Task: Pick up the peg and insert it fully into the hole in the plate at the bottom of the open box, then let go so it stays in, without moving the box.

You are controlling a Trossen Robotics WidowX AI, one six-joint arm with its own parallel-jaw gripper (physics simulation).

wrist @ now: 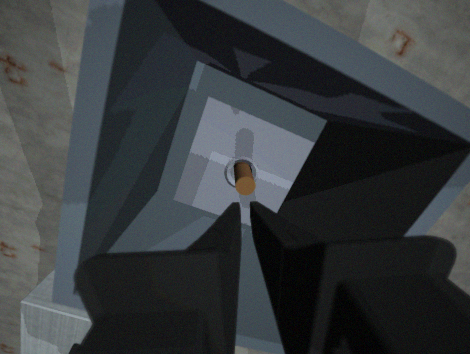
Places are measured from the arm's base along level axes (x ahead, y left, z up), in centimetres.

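Pixels of known places: gripper, fingertip midpoint: (244,209).
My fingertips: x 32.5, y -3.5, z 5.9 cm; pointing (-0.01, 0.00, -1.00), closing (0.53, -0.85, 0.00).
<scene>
Ahead of a thing's pixels: the offset from my fingertips to its top centre. "pt": to the spot under its first point. Level surfaces: height alone.
The orange-brown peg @[dx +0.4, dy +0.0, dz -2.5 cm] (244,182) stands in the ringed hole @[pt dx -0.2, dy +1.1, dz -5.3 cm] (226,173) of the pale plate @[dx +0.4, dy +0.0, dz -5.2 cm] (270,145) at the bottom of the open box @[pt dx +0.3, dy +7.5, dz +2.5 cm] (84,150). Its upper part sticks up out of the hole toward the camera, and its lower end is hidden in the hole. My gripper (244,209) is shut to a narrow gap with no object between the fingertips. The tips show just below the peg's top in the view and apart from it, and they look higher up than the peg.
The box's blue-grey walls rise around the plate on all sides, with the right and upper inner walls in dark shadow. A light grey block (55,327) shows at the lower left, next to the box. The mottled floor @[dz -11.3 cm] (25,150) with reddish marks lies outside the box.
</scene>
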